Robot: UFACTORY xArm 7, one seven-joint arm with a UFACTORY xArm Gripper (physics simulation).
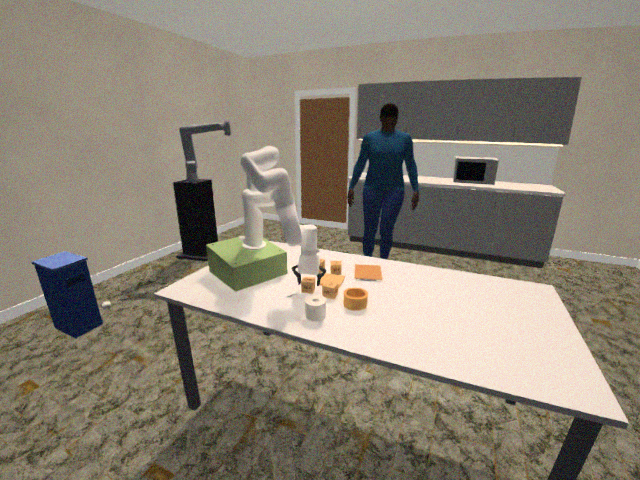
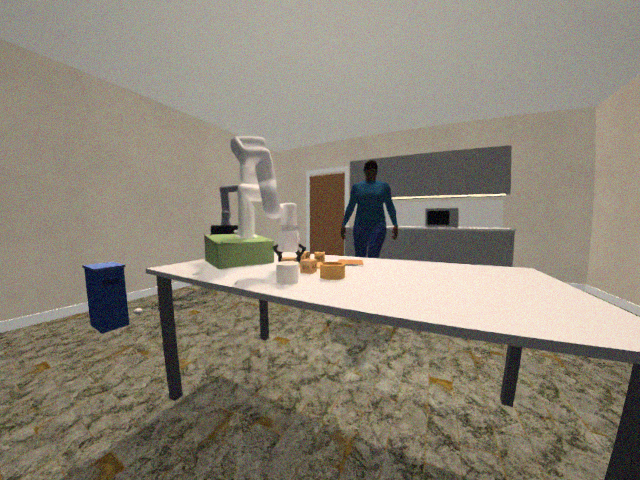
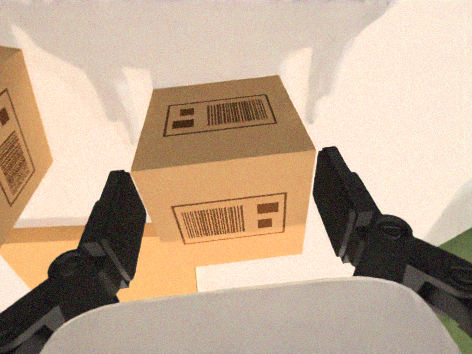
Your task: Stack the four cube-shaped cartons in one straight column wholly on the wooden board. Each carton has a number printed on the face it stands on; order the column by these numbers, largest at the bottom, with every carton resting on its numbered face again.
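Frame: origin at the arm's base, x ahead, y left, z up, level; metres.
Where they show: gripper, between the fingertips: (image 1: 308, 284) (image 3: 226, 181); arm's base, origin of its link: (image 1: 253, 245) (image 2: 246, 237).
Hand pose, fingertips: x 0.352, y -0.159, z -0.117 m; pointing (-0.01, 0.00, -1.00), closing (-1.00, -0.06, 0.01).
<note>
Things, the pixels of their centre, and the offset from my fingertips. "*": a spot on its surface instead.
- cube carton, middle of its body: (image 3: 226, 170) (image 1: 308, 285) dx +0.000, dy -0.008, dz +0.002 m
- tan wooden board, middle of its body: (image 3: 118, 279) (image 1: 331, 280) dx +0.088, dy +0.116, dz -0.021 m
- second carton, middle of its body: (image 2: 308, 266) (image 1: 330, 289) dx +0.113, dy -0.032, dz +0.002 m
- third carton, middle of its body: (image 1: 335, 267) (image 2: 319, 257) dx +0.092, dy +0.226, dz +0.002 m
- fourth carton, middle of its body: (image 1: 318, 265) (image 2: 303, 256) dx -0.009, dy +0.233, dz +0.002 m
- pale grey roll, middle of its body: (image 2: 287, 272) (image 1: 315, 307) dx +0.087, dy -0.216, dz +0.010 m
- orange ring-shaped bowl, middle of its body: (image 2: 332, 270) (image 1: 355, 298) dx +0.238, dy -0.087, dz +0.001 m
- flat orange square, a spot on its surface: (image 1: 368, 272) * dx +0.269, dy +0.244, dz -0.017 m
A cube carton (image 1: 308, 285) (image 3: 225, 200) stands upright between my gripper's fingers, apparently on the table beside the wooden board. My gripper (image 1: 309, 282) (image 2: 289, 256) (image 3: 226, 181) is open around it, with black fingers at either side. The tan wooden board (image 1: 333, 279) (image 3: 160, 282) has no column on it. A second carton (image 1: 329, 290) (image 2: 308, 265) (image 3: 17, 145) stands at the board's front edge. A third carton (image 1: 336, 267) (image 2: 319, 256) stands behind the board. A fourth carton (image 1: 322, 264) (image 2: 306, 255) is partly hidden behind my gripper. The undersides and their numbers are hidden.
A pale grey roll (image 1: 315, 308) (image 2: 287, 272) stands in front of my gripper. An orange ring-shaped bowl (image 1: 355, 302) (image 2: 332, 271) is to its right. A flat orange square (image 1: 368, 272) (image 2: 351, 262) lies at the back. The green base block (image 1: 248, 268) (image 2: 238, 251) is at left. A person (image 1: 387, 170) stands behind the table.
</note>
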